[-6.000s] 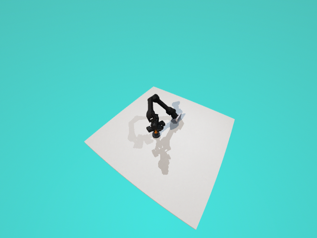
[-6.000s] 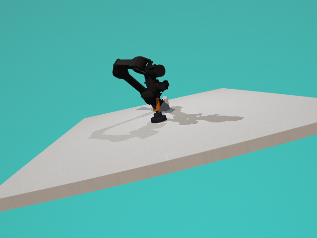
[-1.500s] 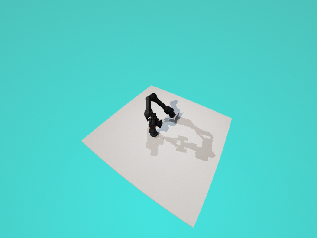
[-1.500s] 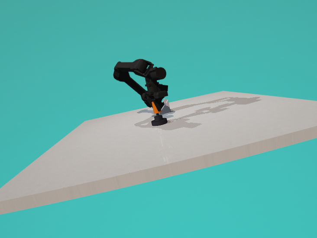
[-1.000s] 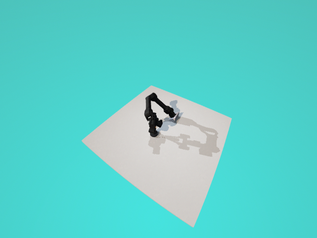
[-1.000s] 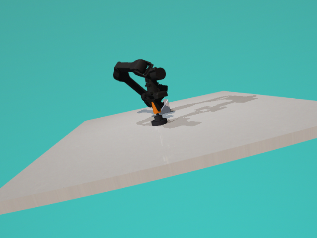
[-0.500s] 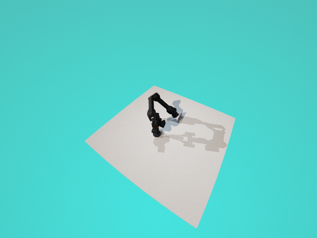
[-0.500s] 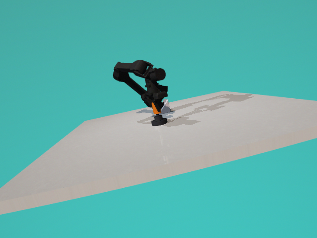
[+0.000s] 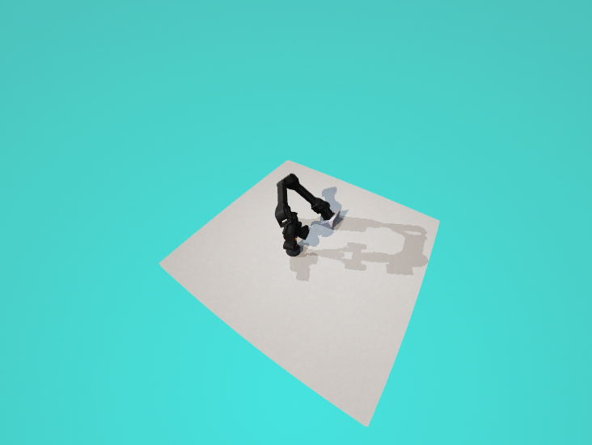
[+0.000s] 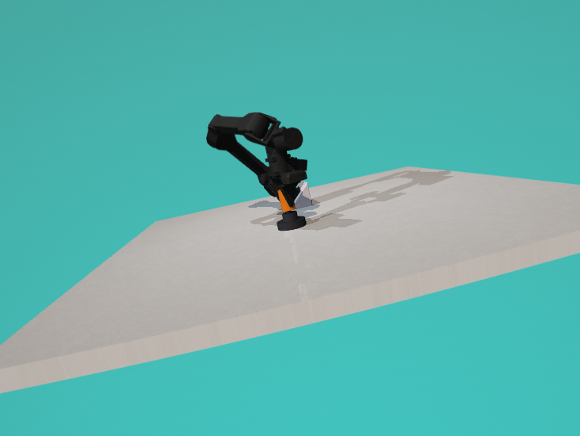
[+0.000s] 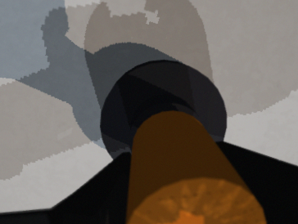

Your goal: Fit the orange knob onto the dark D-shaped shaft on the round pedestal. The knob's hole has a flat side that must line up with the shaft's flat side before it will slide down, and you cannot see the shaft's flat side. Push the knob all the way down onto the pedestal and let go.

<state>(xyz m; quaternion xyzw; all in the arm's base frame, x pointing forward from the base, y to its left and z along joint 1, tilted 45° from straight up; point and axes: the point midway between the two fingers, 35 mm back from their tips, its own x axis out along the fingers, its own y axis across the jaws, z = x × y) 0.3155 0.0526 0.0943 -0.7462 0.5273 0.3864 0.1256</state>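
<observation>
Right now my gripper tip is 3 cm above the pedestal. Round my gripper tip: orange knob (2 cm above).
</observation>
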